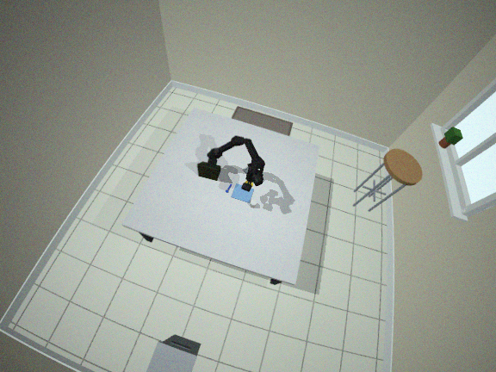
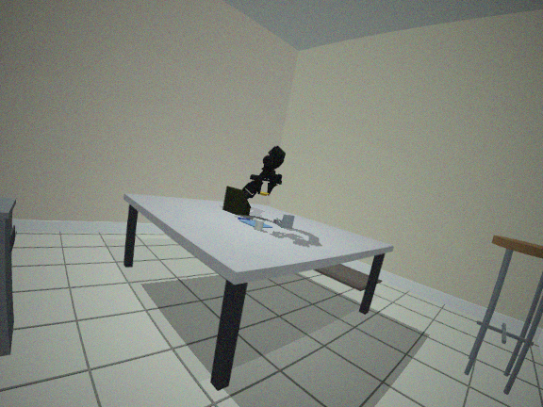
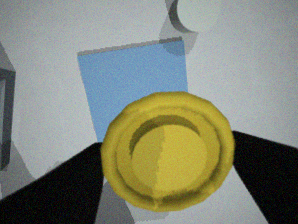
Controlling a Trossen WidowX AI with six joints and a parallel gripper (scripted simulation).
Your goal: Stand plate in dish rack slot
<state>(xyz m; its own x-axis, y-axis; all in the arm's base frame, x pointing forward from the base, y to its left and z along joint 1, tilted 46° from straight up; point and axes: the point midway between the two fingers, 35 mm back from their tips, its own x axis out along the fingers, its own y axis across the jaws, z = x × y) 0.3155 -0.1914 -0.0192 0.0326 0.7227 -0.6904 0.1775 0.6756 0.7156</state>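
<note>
Now: the grey dish rack 1 cm ahead of my gripper tip, 22 cm to the left of it and 15 cm below it. The rest, counted from my gripper tip: blue spoon: 15 cm behind, 2 cm to the left, 17 cm below; white cup: 7 cm ahead, 7 cm to the right, 15 cm below; yellow plate: 1 cm above.
</note>
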